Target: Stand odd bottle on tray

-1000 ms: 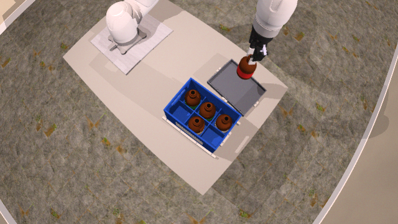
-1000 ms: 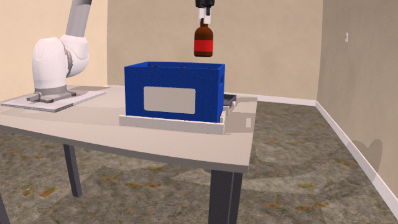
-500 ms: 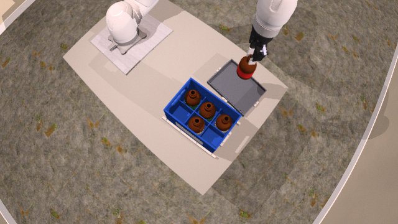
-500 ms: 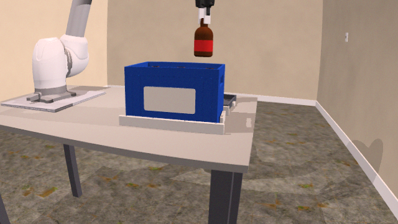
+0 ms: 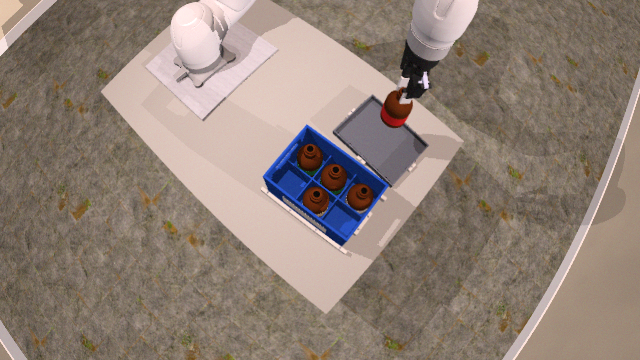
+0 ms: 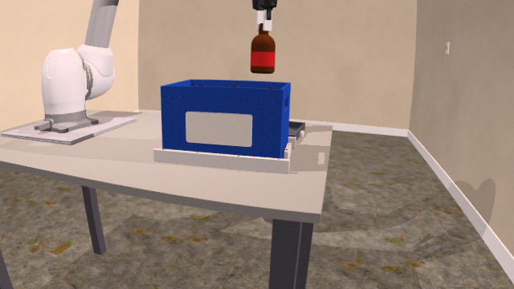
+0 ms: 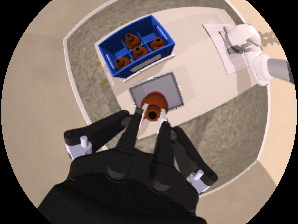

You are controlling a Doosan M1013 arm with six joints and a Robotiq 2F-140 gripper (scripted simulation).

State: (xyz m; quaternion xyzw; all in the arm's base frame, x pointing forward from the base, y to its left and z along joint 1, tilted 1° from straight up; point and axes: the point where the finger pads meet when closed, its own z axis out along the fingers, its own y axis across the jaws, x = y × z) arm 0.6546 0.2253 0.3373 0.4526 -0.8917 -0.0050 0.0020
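The bottle lies 9 cm below my hand. From my hand the other things lie so: crate 26 cm to the right, 27 cm below; then dark grey tray 34 cm below.
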